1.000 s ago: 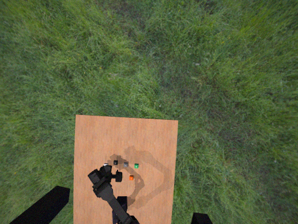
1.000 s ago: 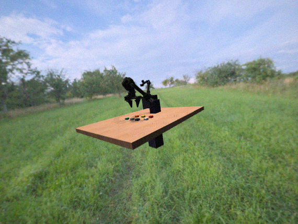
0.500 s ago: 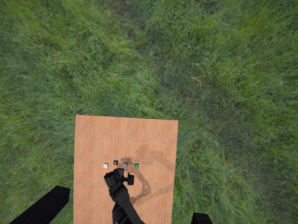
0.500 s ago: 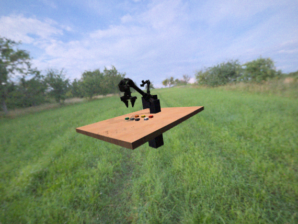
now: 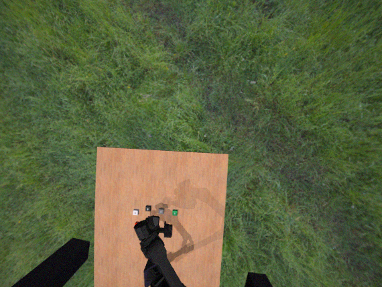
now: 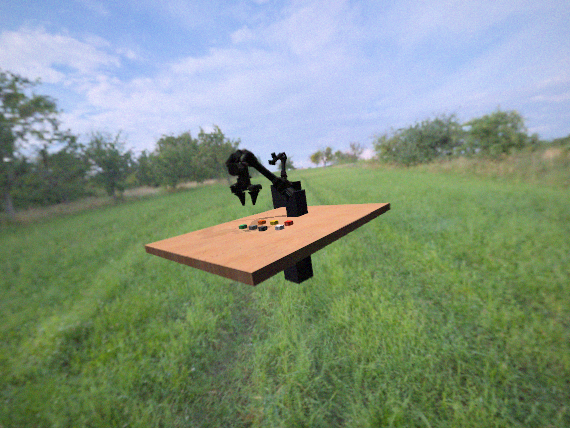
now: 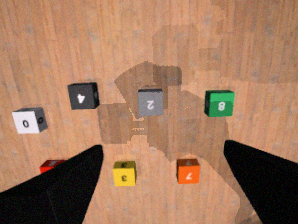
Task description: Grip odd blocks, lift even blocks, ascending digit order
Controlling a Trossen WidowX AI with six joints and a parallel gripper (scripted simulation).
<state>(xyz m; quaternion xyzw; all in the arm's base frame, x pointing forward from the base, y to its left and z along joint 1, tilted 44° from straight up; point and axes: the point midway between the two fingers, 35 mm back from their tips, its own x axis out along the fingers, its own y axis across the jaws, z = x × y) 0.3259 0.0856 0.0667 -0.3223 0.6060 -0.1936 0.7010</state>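
Now: gripper tip 180 mm to the right of the white block, 120 mm above it and 40 mm past it. Round my gripper tip: grey block: 120 mm below, 10 mm to the left; then green block: 120 mm below, 90 mm to the right, 10 mm ahead; then black block: 120 mm below, 100 mm to the left.
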